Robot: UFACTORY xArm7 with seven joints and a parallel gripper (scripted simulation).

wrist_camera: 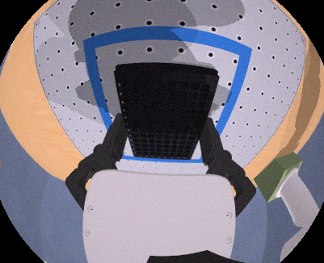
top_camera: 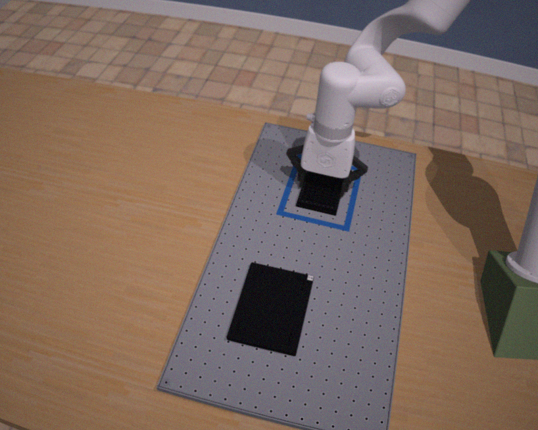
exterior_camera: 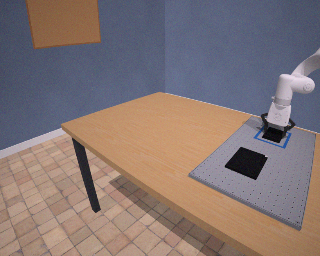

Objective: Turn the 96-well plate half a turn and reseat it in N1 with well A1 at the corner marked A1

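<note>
Now: the black 96-well plate 10 mm below my hand. Round my hand: black plate nest N1 (320 mm to the left, 10 mm below, 10 mm ahead); then small white A1 mark (240 mm to the left, 40 mm behind, 10 mm below).
</note>
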